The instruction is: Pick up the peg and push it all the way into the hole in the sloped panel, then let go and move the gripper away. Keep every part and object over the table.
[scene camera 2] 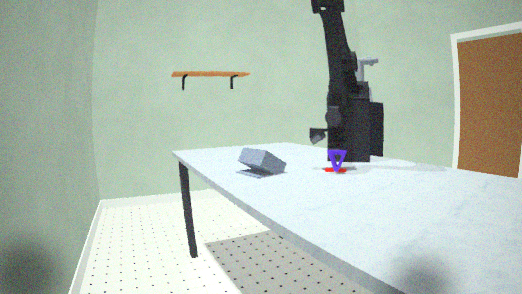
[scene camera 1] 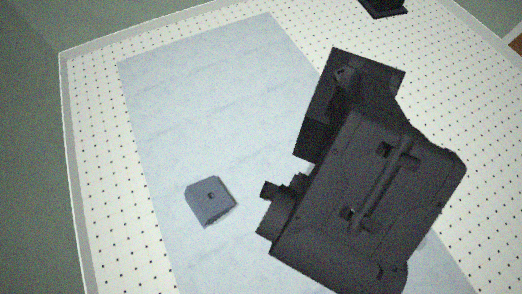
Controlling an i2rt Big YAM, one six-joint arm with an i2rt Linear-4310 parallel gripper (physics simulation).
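Where they show: gripper, between the fingertips: [scene camera 2: 336, 170]; arm's base, origin of its link: [scene camera 2: 349, 86].
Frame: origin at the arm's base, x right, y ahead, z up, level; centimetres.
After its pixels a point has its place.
The grey-blue sloped panel block [scene camera 1: 200, 199] {z -26.0, x -9.1, y 49.8 cm} [scene camera 2: 263, 159] {z -28.1, x -16.4, y 50.1 cm} stands on the table; a small dark square hole [scene camera 1: 210, 195] {z -29.8, x -7.7, y 47.0 cm} shows in its face and looks unfilled. The red peg [scene camera 2: 328, 170] {z -33.6, x -19.4, y 26.3 cm} lies flat on the table in front of the arm base in the scene camera 2 view. My gripper [scene camera 2: 337, 169] {z -33.6, x -21.0, y 23.5 cm} points down at the peg, open, with nothing held; its near finger is a purple triangular frame whose tip overlaps the peg's middle in this view. The far finger is mostly hidden. In the scene camera 1 view the arm hides the peg and the fingers.
The dark arm [scene camera 1: 380, 185] {z 32.1, x -27.6, y 27.6 cm} [scene camera 2: 342, 75] {z 0.5, x -24.2, y 22.7 cm} covers the right middle of the pale table [scene camera 1: 200, 110] {z -34.1, x 30.2, y 43.7 cm} [scene camera 2: 425, 215] {z -34.1, x -69.2, y 33.4 cm} in the scene camera 1 view. The sloped block stands to the left of the gripper in both views, near a long table edge. An orange wall shelf [scene camera 2: 210, 74] hangs behind.
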